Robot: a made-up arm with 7 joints. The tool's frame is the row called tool. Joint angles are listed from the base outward. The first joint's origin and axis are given. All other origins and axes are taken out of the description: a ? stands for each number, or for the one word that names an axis. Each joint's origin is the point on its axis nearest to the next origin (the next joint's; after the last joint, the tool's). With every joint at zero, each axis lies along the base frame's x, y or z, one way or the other. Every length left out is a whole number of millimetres.
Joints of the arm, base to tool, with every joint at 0 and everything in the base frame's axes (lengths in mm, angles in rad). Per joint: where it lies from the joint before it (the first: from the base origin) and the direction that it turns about. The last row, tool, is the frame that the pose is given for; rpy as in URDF.
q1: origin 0 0 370 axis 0 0 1
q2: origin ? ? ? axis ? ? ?
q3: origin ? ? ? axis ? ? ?
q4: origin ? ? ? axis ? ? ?
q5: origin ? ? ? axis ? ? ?
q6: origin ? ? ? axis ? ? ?
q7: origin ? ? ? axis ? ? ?
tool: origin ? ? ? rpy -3.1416 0 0
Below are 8 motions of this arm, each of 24 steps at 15 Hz.
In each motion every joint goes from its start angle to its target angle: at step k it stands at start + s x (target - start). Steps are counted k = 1, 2, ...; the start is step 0. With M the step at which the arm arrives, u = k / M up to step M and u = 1 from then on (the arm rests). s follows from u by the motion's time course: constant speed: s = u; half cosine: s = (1 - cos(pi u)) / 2; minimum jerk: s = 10 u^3 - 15 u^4 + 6 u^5.
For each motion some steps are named. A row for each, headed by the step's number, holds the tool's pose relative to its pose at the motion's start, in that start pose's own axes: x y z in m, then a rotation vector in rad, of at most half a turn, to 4 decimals.
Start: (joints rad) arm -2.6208 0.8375 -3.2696 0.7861 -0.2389 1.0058 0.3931
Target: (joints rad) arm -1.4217 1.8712 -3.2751 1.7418 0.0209 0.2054 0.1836
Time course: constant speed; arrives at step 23
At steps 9, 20, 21, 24:
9: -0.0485 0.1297 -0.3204 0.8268 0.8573 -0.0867
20: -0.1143 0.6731 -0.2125 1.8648 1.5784 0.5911
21: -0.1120 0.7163 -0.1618 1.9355 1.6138 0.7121
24: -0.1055 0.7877 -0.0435 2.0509 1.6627 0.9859

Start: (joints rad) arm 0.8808 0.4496 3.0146 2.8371 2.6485 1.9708 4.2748
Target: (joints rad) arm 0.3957 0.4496 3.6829 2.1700 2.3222 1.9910 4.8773
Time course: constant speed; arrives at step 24
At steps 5, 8, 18, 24:
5: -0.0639 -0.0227 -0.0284 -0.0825 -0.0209 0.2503
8: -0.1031 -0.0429 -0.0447 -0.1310 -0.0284 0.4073
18: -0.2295 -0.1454 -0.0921 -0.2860 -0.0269 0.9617
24: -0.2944 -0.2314 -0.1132 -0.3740 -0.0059 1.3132

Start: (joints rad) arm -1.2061 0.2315 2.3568 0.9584 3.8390 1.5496 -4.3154
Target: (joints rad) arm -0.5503 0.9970 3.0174 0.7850 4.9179 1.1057 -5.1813
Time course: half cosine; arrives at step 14
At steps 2, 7, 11, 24:
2: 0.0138 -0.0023 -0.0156 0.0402 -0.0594 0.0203
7: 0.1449 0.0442 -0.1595 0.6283 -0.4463 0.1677
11: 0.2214 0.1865 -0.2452 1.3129 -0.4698 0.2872
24: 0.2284 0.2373 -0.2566 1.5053 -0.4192 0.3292

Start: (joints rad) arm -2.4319 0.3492 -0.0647 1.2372 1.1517 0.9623 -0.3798
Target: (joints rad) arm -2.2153 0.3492 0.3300 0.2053 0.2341 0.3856 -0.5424
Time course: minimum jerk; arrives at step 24
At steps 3, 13, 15, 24:
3: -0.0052 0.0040 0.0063 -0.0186 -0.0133 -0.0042
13: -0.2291 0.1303 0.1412 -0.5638 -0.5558 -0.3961
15: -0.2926 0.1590 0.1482 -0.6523 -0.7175 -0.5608
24: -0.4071 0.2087 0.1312 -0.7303 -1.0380 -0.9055

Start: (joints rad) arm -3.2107 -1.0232 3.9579 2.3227 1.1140 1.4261 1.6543
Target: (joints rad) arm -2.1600 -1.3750 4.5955 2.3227 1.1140 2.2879 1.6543
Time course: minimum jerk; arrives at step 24
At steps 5, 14, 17, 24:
5: 0.0178 0.0070 0.0652 -0.1469 -0.0206 0.0254
14: 0.1567 0.2711 0.4975 -1.4096 -0.3173 0.2897
17: 0.1923 0.3915 0.5656 -1.7794 -0.4770 0.3920
24: 0.2186 0.4836 0.5970 -2.0431 -0.6319 0.4780

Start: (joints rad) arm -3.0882 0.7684 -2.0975 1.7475 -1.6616 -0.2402 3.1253
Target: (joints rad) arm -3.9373 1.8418 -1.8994 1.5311 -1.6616 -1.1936 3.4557
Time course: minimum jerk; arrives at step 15
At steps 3, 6, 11, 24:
3: -0.0347 0.0119 0.0037 -0.0320 -0.0462 -0.0491
6: -0.1812 0.1156 0.0259 -0.2611 -0.2573 -0.2387
11: -0.3540 0.5227 -0.0095 -1.1504 -0.6116 -0.3918
24: -0.3608 0.6167 -0.0469 -1.3939 -0.6488 -0.3697

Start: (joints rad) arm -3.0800 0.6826 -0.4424 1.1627 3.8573 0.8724 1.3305
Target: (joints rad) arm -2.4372 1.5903 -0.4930 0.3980 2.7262 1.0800 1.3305
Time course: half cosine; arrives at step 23
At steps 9, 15, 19, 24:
9: 0.0064 -0.2214 -0.1276 0.2196 0.4343 -0.6166
15: -0.1217 -0.3629 -0.2831 0.5454 0.9719 -1.2684
19: -0.2122 -0.3721 -0.3406 0.7713 1.1948 -1.5452
24: -0.2456 -0.3654 -0.3580 0.8696 1.2619 -1.6370

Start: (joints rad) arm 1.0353 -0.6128 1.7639 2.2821 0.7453 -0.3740 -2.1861
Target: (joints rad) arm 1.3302 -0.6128 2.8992 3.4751 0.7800 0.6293 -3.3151
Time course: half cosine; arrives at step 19
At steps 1, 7, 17, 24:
1: 0.0035 0.0029 -0.0003 -0.0009 0.0098 0.0023
7: 0.1042 0.1527 -0.0428 -0.1427 0.4063 0.0859
17: -0.0562 0.3952 -0.2052 -0.9931 0.6990 0.2641
24: -0.0693 0.3950 -0.2092 -1.0292 0.6840 0.2721

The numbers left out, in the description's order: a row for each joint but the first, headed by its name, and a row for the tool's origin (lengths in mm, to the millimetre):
q2: xyz 0 0 0, axis 0 1 0
q3: xyz 0 0 424, axis 0 0 1
q4: xyz 82 0 0, axis 0 -1 0
q5: xyz 75 0 -333, axis 0 0 -1
q6: xyz 0 0 0, axis 0 1 0
q7: xyz 91 0 -116, axis 0 0 -1
tool: xyz 0 0 0

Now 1 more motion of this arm.
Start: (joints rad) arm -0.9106 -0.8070 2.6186 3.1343 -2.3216 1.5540 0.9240
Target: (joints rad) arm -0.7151 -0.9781 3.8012 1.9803 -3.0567 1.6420 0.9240
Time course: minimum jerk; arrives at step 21
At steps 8, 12, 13, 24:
8: -0.0254 -0.0591 -0.1838 0.3496 0.0700 -0.1421
12: 0.0069 0.0257 -0.4419 0.8328 0.2368 -0.0882
13: 0.0241 0.0728 -0.4938 0.9477 0.2793 -0.0344
24: 0.0970 0.2946 -0.6015 1.3128 0.3998 0.2715

